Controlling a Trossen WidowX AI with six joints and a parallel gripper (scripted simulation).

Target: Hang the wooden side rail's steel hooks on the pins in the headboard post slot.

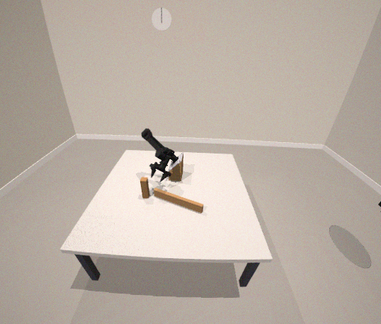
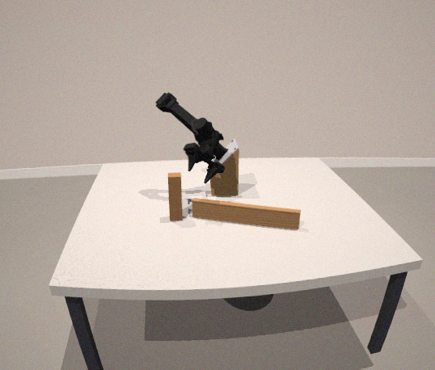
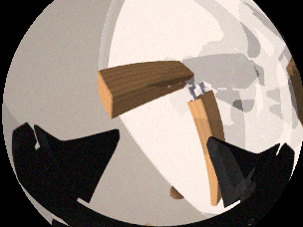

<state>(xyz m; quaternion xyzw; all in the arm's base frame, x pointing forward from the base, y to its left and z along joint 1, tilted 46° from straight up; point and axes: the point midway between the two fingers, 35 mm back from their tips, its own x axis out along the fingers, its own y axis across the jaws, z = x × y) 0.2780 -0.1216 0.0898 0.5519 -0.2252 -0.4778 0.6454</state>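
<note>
The headboard post is 1 cm ahead of my gripper tip, 9 cm to the right of it and 8 cm below it.
</note>
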